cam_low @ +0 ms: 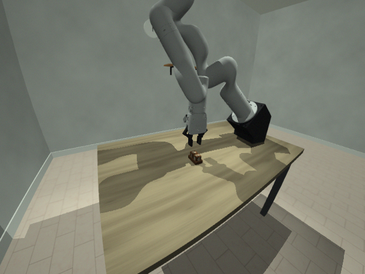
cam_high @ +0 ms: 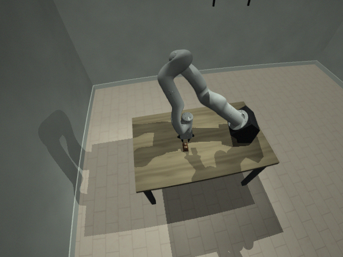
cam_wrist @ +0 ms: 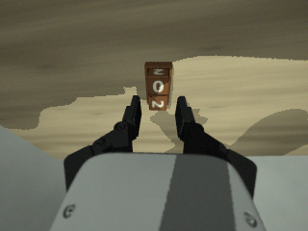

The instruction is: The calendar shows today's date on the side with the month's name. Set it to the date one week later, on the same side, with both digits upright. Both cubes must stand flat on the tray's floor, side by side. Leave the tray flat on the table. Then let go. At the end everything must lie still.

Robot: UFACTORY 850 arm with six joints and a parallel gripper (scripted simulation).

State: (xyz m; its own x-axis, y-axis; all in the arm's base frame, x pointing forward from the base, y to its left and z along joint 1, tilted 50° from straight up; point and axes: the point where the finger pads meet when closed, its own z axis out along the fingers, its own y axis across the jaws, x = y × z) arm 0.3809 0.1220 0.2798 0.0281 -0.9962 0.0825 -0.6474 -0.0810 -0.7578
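Now: hand 8 cm above the brown digit cube. The rest, counted from my hand: brown tray 10 cm below, 2 cm to the left.
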